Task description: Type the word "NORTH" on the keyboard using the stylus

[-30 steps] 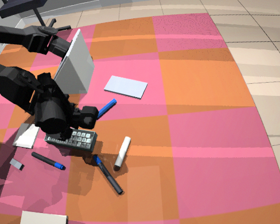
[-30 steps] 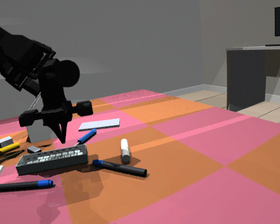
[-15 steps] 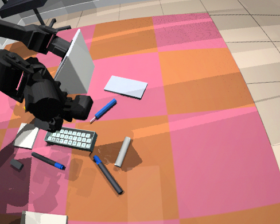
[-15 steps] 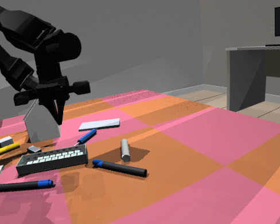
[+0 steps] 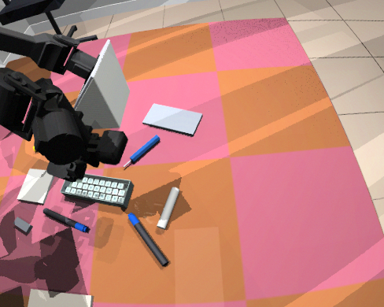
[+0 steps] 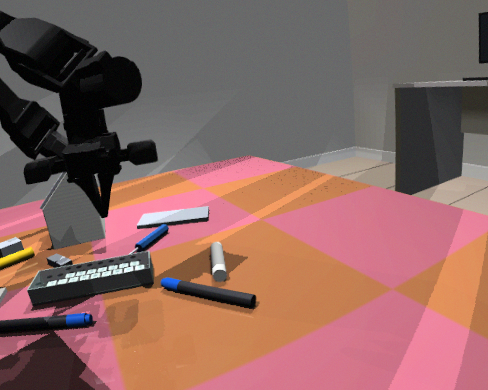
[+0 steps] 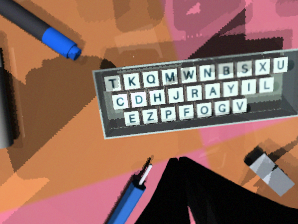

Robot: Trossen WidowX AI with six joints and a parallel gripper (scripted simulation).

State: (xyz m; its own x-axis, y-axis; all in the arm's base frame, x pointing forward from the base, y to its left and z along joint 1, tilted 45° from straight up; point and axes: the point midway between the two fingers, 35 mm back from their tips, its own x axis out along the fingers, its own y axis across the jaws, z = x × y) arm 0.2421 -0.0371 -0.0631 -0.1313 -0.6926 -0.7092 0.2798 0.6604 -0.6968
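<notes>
Now: gripper tip 70 mm past the stylus, 60 mm to the right of it and 90 mm above it. Also, from my gripper tip: white cylinder 80 mm ahead, 140 mm to the left, 90 mm below; yellow-handled tool 170 mm behind, 210 mm to the right, 90 mm below; grey slab 180 mm behind, 160 mm to the left, 90 mm below.
</notes>
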